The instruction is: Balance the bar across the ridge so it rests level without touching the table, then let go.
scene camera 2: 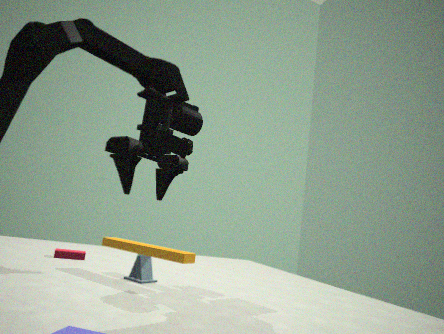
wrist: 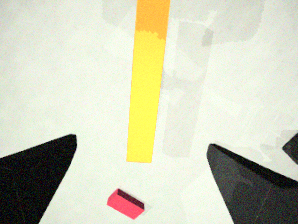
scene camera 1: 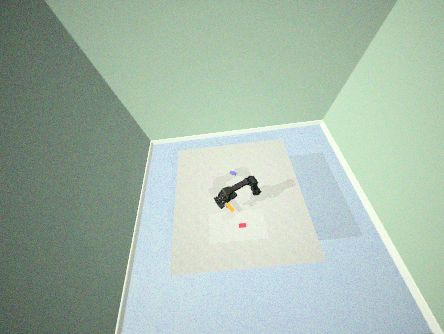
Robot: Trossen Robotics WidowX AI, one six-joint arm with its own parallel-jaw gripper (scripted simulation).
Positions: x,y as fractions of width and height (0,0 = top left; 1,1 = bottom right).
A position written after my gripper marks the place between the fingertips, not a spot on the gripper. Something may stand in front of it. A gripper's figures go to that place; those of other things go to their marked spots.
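Scene:
My gripper (scene camera 2: 0.32,0.59) is 680 mm from the lens. An orange bar (scene camera 2: 0.38,0.76) is 610 mm from the lens, which means that the orange bar is nearer to the lens than my gripper.

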